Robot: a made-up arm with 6 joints.
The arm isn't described. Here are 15 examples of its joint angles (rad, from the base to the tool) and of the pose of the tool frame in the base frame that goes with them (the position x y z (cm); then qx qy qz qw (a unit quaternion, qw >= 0)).
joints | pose
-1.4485 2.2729 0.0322 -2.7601 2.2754 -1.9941 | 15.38 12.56 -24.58 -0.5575 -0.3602 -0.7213 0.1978
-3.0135 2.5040 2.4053 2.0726 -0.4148 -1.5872 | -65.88 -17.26 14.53 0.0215 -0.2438 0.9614 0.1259
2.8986 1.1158 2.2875 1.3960 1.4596 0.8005 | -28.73 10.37 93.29 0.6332 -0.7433 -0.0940 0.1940
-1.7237 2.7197 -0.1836 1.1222 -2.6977 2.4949 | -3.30 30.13 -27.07 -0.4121 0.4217 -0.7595 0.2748
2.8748 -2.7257 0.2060 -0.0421 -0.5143 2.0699 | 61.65 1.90 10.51 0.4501 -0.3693 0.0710 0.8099
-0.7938 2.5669 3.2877 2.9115 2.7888 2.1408 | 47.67 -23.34 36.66 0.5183 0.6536 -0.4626 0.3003
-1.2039 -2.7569 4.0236 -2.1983 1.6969 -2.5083 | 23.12 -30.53 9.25 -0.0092 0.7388 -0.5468 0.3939
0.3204 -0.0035 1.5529 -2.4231 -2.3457 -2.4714 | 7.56 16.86 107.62 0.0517 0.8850 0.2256 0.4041
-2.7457 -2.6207 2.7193 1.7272 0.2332 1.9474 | -23.44 -12.85 -26.48 -0.3865 0.7990 0.2603 0.3801
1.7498 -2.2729 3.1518 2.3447 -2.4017 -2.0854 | -15.41 14.13 -19.02 0.0501 -0.5015 0.0070 0.8637
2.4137 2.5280 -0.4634 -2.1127 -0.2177 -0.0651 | 16.93 -27.59 11.20 -0.3768 0.3133 -0.3306 0.8066
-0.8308 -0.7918 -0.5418 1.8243 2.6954 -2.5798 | 16.23 -11.05 79.70 0.2044 0.5060 0.6127 0.5717
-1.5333 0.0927 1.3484 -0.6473 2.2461 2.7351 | -13.38 -28.51 101.95 -0.1326 0.1836 0.8463 0.4822
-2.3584 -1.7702 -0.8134 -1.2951 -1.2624 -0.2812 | -10.97 -3.97 51.25 0.3247 -0.2730 -0.4890 0.7622
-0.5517 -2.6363 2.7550 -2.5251 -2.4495 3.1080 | 13.13 9.26 -42.31 -0.1408 -0.6504 0.1167 0.7373
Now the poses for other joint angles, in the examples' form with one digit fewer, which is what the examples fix.
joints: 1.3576 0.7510 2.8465 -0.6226 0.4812 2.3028
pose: 15.8 3.7 98.2 0.239 -0.545 -0.390 0.702
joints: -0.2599 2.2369 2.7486 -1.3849 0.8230 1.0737
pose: 71.5 -22.5 17.0 0.184 -0.386 -0.435 0.792
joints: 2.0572 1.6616 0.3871 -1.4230 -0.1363 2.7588
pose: -10.8 26.2 -24.6 0.614 0.169 -0.771 0.020
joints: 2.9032 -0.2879 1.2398 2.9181 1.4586 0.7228
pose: 6.5 -19.7 106.6 -0.020 -0.936 -0.349 0.030
